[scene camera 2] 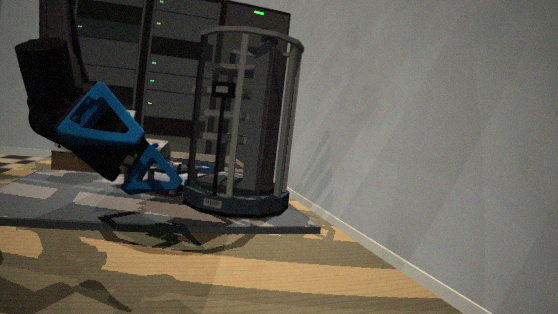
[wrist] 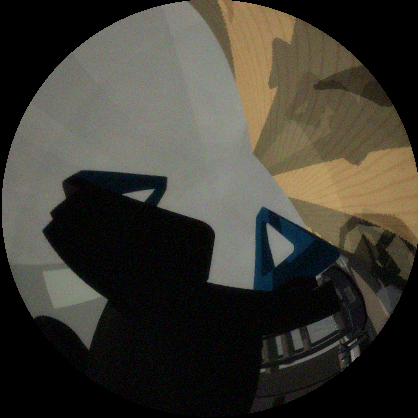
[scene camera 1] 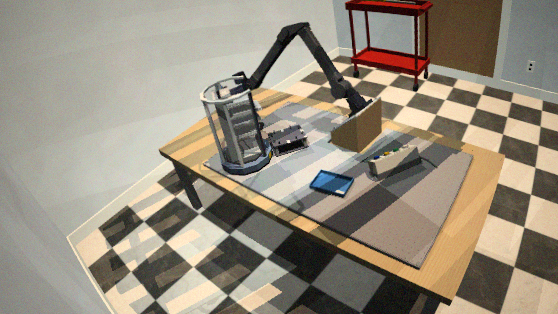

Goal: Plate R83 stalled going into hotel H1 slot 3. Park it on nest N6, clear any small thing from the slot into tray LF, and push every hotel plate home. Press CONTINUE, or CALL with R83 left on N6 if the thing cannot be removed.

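Places are measured from the arm's base along level axes (x left, y back, z up), in centimetres.
Pixels of known places: gripper, fingertip midpoint: [scene camera 2: 162, 164] [wrist: 213, 196]; arm's base, link origin: [scene camera 1: 361, 109].
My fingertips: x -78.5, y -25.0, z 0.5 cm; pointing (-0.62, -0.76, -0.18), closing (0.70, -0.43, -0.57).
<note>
For each thing: its top centre in the pictures, then the offset to it from my fingertips. Level surfaces: height alone.
- dark grey fixture, top centre: [scene camera 2: 162, 159] [scene camera 1: 286, 132] dx +51.4, dy +0.1, dz -6.5 cm
- blue tray, top centre: [scene camera 2: 199, 164] [scene camera 1: 331, 181] dx +84.7, dy -13.5, dz -12.3 cm
- pale button box, top centre: [scene camera 1: 394, 151] dx +103.0, dy +8.5, dz -5.7 cm
- grey mat, surface height: dz -14.1 cm
- wooden table, surface height: dz -15.3 cm
Hotel H1 [scene camera 1: 243, 165] [scene camera 2: 235, 204] [wrist: 354, 302] is a round open tower on a blue base, with pale shelf levels inside. R83, slot 3 and any small thing in it cannot be told apart. My gripper [scene camera 2: 127, 145] [wrist: 213, 196] is open and empty, its blue fingers wide apart. It is tilted beside the hotel, left of it in scene camera 2; the hotel largely hides it in scene camera 1. The dark grey fixture [scene camera 1: 289, 141] right beside the hotel may be nest N6; no label is readable. A blue tray [scene camera 1: 331, 183], likely LF, lies on the mat. A pale button box [scene camera 1: 395, 161] has coloured buttons.
A brown upright panel [scene camera 1: 357, 131] stands by the arm's base, between fixture and button box. The grey mat [scene camera 1: 395, 220] lies on the wooden table [scene camera 1: 465, 240] [scene camera 2: 240, 267]. A red cart [scene camera 1: 390, 60] stands beyond the table. Dark equipment racks [scene camera 2: 180, 75] stand behind the hotel.
</note>
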